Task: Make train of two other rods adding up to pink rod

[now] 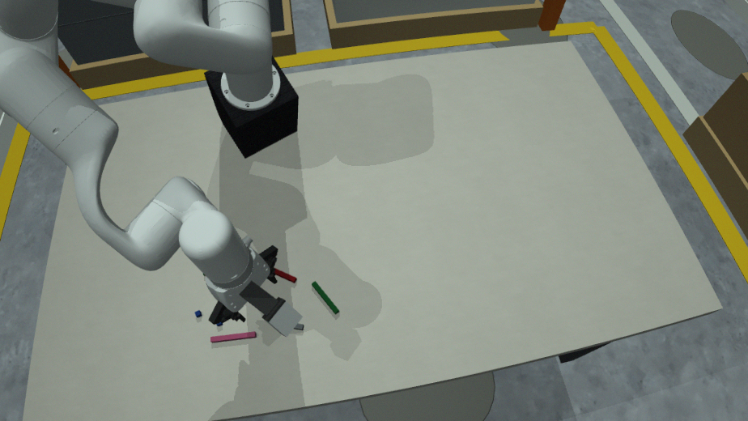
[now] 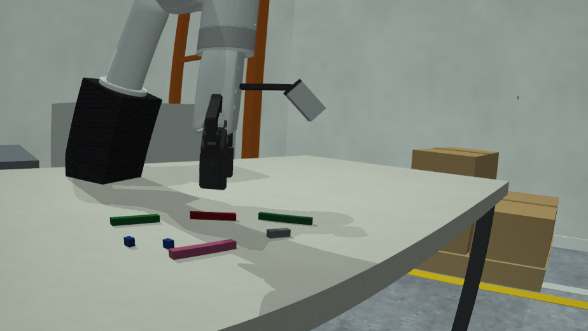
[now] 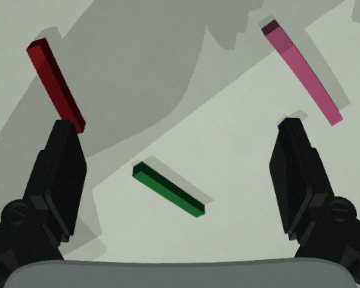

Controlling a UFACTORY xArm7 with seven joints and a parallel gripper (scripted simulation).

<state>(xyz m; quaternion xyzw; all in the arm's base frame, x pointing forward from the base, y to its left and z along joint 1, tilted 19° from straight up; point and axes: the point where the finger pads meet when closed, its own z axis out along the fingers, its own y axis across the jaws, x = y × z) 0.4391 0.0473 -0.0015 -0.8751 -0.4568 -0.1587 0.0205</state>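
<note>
The pink rod lies 70 mm below my hand, 60 mm ahead of it and 50 mm to the right of it. Round my hand: grey rod (70 mm to the left, 70 mm below, 40 mm ahead); red rod (70 mm below, 70 mm behind, 30 mm to the left).
</note>
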